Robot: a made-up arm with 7 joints.
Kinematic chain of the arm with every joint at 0, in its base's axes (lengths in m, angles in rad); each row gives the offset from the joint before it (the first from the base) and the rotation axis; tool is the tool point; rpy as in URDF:
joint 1: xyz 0 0 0.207 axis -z
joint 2: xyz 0 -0.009 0.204 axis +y
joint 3: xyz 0 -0.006 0.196 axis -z
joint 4: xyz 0 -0.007 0.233 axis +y
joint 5: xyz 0 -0.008 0.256 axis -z
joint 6: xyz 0 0 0.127 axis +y
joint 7: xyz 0 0 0.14 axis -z
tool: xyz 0 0 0 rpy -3.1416 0 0
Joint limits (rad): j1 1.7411..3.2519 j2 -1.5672..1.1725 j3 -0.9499..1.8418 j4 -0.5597..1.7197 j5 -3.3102..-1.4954 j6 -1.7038..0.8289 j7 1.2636..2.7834
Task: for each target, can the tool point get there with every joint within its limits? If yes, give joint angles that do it. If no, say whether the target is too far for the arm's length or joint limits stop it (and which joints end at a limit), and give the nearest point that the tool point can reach.
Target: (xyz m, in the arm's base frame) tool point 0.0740 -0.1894 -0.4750
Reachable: no: joint limits stop it (at a limit: joint 1, joint 2, joint 4) | nearest point -0.0249 -0.4325 0.0825 | short by 0.616 m
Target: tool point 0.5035 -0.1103 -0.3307
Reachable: no: joint limits stop it (at a limit: joint 1, joint 2, joint 4, joint 6) | nearest point 0.7736 -0.1024 0.0738 | short by 0.486 m
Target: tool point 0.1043 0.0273 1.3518
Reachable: yes | joints 2.4215 -0.0341 1.0872 -0.1986 -2.5174 -0.1528 2.1731
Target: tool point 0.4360 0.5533 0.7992
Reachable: yes | joints 3.0183 -0.8483 1.6230 1.1717 -1.9253 0.0020 2.3244
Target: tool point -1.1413 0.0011 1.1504
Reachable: no: too far | nearest point -0.7994 0.0008 0.9289 | short by 0.407 m
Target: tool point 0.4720 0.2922 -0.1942
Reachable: no: joint limits stop it (at a limit: joint 2, joint 4, joint 6) | nearest point 0.6634 0.4107 0.0723 | short by 0.349 m
